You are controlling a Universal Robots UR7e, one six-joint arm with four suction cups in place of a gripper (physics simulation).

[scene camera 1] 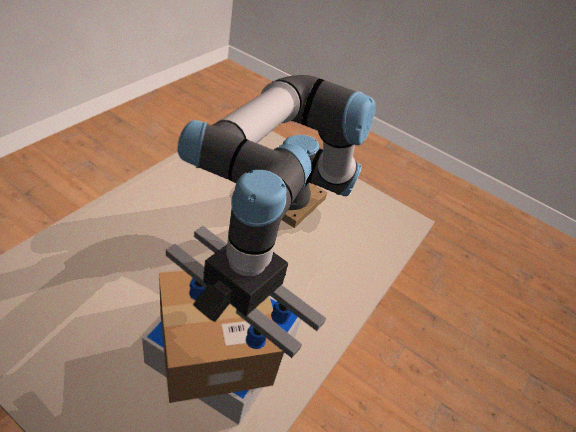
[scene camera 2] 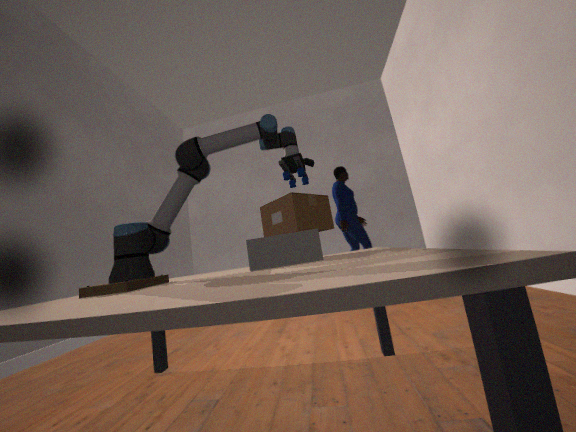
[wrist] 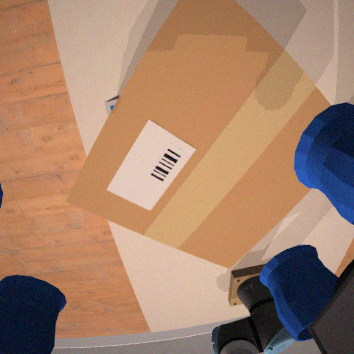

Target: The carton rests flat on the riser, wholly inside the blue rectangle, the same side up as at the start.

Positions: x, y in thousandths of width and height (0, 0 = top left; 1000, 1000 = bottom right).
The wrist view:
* my suction head: 849, 804
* brown carton: 558, 431, on a grey riser with blue rectangle
